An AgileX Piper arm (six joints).
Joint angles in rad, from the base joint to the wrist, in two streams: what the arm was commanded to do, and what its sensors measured. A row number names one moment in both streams.
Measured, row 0:
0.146 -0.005 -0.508 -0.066 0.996 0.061
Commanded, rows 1 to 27:
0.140 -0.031 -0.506 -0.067 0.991 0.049
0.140 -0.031 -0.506 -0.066 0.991 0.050
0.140 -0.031 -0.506 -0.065 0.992 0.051
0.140 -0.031 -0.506 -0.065 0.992 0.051
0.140 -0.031 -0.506 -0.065 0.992 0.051
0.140 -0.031 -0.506 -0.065 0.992 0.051
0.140 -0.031 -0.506 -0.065 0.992 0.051
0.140 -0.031 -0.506 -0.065 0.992 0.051
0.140 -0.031 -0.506 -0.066 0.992 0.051
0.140 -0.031 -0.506 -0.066 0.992 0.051
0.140 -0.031 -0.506 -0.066 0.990 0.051
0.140 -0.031 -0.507 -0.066 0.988 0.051
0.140 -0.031 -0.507 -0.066 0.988 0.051
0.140 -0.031 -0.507 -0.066 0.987 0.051
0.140 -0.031 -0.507 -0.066 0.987 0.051
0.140 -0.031 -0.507 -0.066 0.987 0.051
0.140 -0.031 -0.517 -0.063 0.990 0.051
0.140 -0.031 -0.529 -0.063 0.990 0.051
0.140 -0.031 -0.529 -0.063 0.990 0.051
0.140 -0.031 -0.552 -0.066 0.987 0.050
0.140 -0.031 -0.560 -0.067 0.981 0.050
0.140 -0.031 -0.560 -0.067 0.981 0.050
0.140 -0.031 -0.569 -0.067 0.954 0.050
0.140 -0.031 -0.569 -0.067 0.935 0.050
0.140 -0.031 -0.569 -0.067 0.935 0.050
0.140 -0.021 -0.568 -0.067 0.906 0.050
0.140 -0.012 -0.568 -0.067 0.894 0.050
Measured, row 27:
0.146 -0.005 -0.562 -0.066 0.941 0.060
